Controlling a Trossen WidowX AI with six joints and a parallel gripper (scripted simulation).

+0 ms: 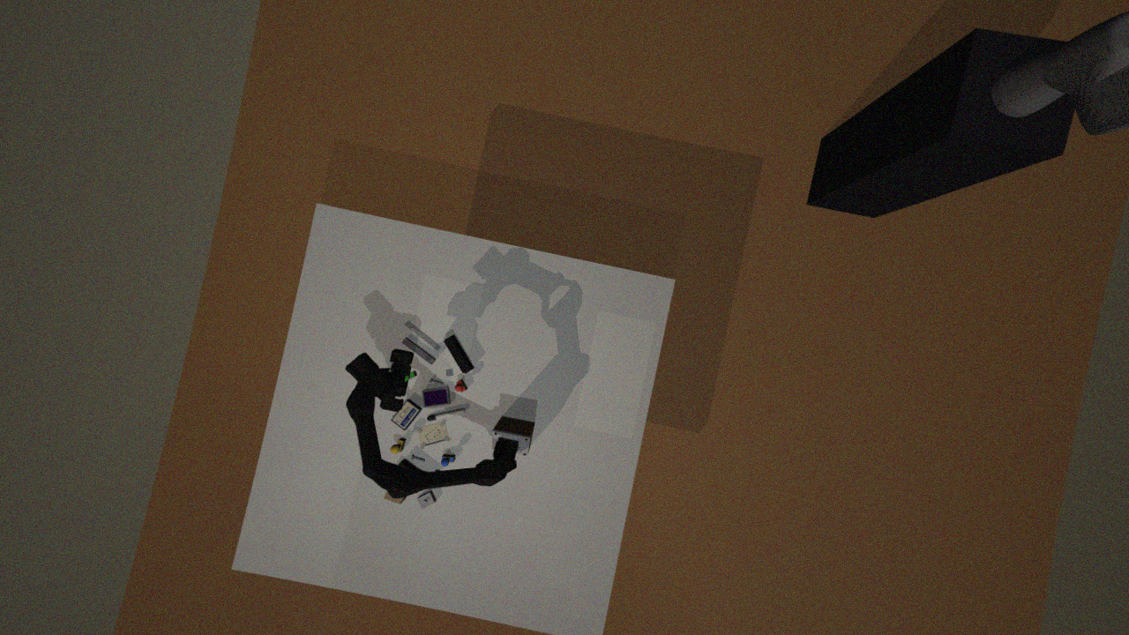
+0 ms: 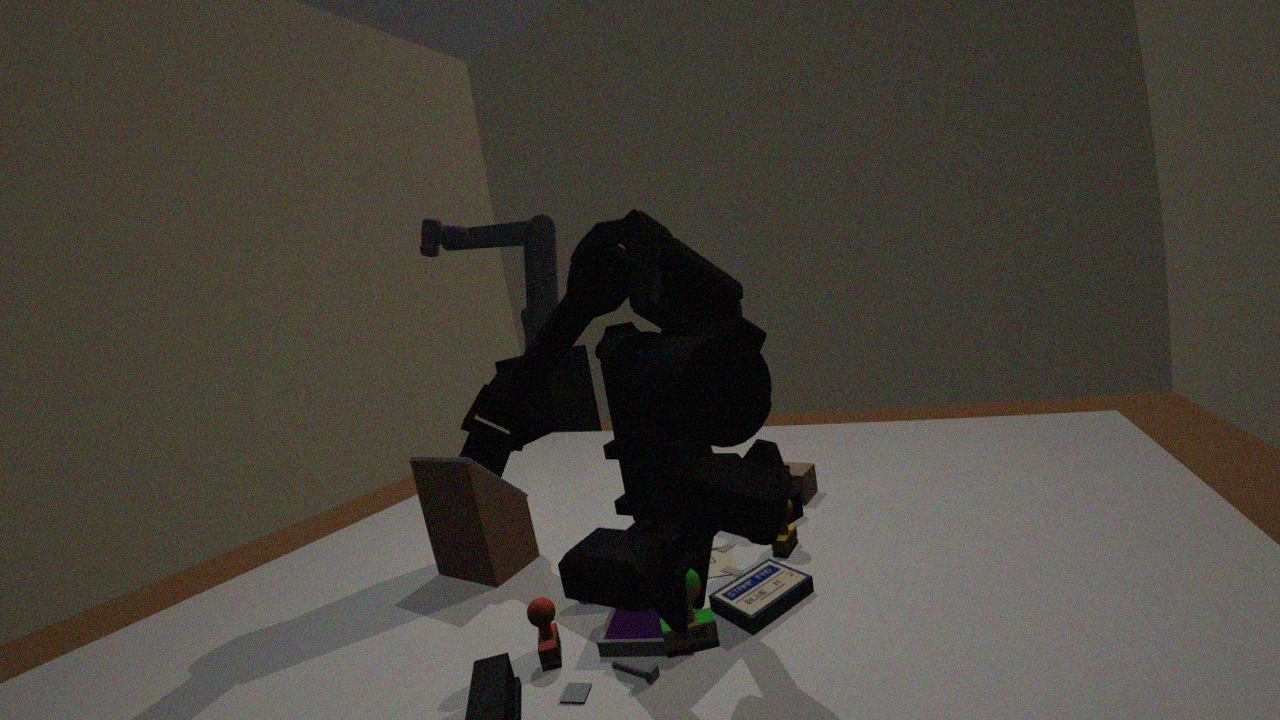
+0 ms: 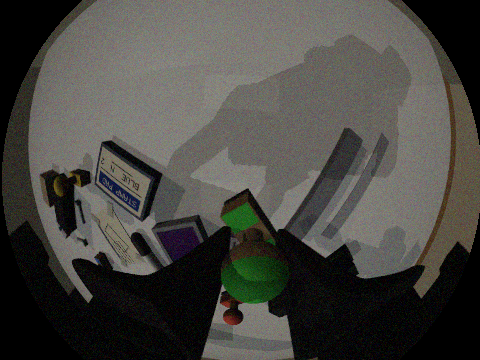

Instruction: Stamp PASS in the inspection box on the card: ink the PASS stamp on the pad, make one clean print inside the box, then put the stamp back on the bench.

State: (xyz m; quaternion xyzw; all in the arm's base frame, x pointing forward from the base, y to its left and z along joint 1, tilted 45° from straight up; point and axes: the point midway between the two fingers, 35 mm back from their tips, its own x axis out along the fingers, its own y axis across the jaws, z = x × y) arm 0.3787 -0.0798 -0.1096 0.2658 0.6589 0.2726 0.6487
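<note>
My gripper tip is now 90 mm past the purple ink pad, 80 mm above it and 70 mm to the right of it. The rest, counted from my gripper tip: black block 130 mm behind, 100 mm to the right, 70 mm below; blue-labelled stamp pad box 150 mm to the left, 70 mm below; green-knobbed PASS stamp right at my gripper tip.
</note>
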